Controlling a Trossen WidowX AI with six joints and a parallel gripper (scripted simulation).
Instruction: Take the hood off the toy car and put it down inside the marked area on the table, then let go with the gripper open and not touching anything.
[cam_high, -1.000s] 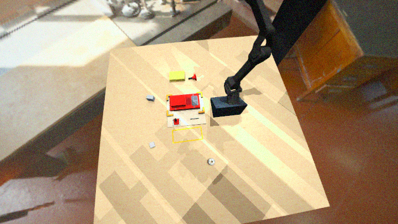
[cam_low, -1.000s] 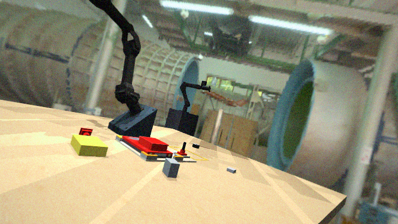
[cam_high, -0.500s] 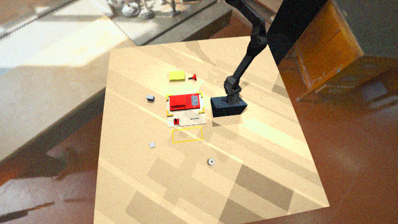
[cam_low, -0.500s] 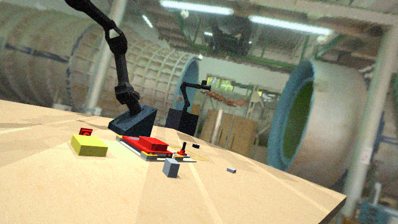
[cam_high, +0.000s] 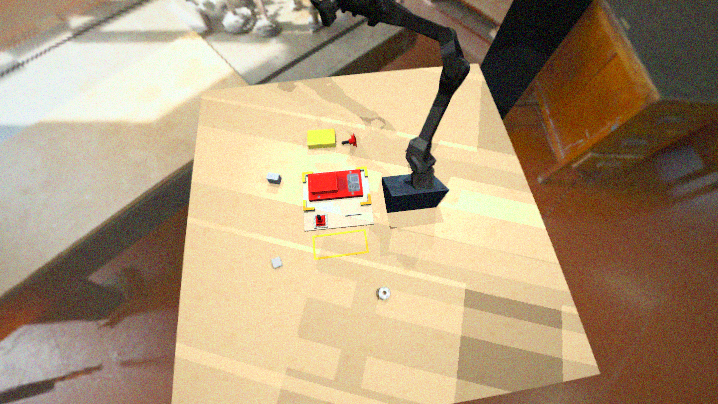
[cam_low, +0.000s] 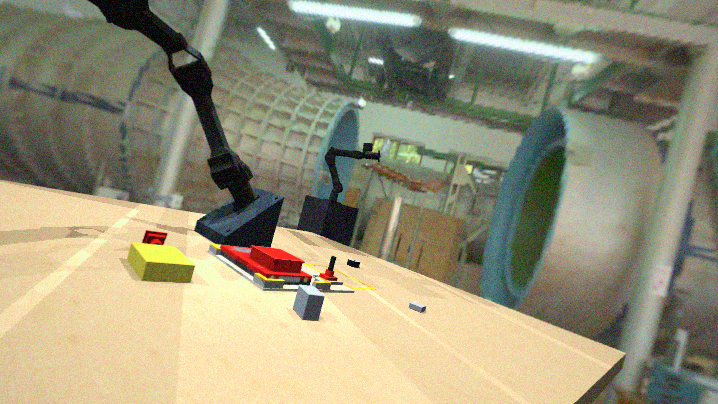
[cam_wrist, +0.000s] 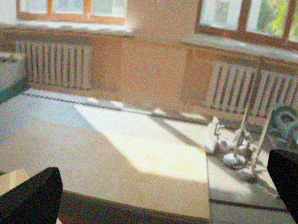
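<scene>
My gripper tip is 5 cm short of the red hood panel, 48 cm to the right of it and 37 cm above it. Round my gripper tip: yellow block: 5 cm ahead, 27 cm to the left, 40 cm below; grey piece: 22 cm ahead, 75 cm to the left, 41 cm below.
</scene>
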